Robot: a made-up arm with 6 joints.
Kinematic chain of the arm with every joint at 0, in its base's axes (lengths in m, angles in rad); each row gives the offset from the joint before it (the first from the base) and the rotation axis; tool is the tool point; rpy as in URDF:
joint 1: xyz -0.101 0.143 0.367 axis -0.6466 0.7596 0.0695
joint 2: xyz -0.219 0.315 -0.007 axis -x
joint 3: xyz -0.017 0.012 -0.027 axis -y
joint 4: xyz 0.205 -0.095 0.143 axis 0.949 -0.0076 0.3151
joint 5: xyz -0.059 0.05 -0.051 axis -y
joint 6: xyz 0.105 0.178 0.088 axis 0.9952 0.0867 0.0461
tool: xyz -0.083 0.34 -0.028 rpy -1.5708 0 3.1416
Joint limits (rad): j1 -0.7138..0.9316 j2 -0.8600..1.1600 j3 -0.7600..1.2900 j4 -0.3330..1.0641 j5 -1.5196..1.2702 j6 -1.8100..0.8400
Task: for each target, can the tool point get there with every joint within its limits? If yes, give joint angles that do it. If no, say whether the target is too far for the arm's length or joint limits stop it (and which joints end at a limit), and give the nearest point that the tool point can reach.
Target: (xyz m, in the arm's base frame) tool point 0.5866 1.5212 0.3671
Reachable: no: too far | nearest point 0.1219 0.9645 0.3797 | short by 0.725 m
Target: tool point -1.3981 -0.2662 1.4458
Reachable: no: too far | nearest point -0.7843 0.1797 0.8127 | short by 0.988 m
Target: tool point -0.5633 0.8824 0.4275
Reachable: yes | joints 0.2036 0.4212 0.5253 0.7148 -1.2575 -0.5069
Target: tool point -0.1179 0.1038 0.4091
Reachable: no: joint limits stop it (at a limit: joint 1, joint 2, joint 4, joint 6) | nearest point -0.1845 0.1100 0.3469 | short by 0.091 m
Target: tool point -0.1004 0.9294 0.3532
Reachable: yes | joints 0.6570 -0.0954 -0.2888 0.4451 -0.3665 -0.0824
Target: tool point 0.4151 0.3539 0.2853
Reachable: no: joint limits stop it (at a limit: joint 2, joint 3, joint 4, joint 6) | nearest point 0.3371 0.3640 0.2963 | short by 0.079 m
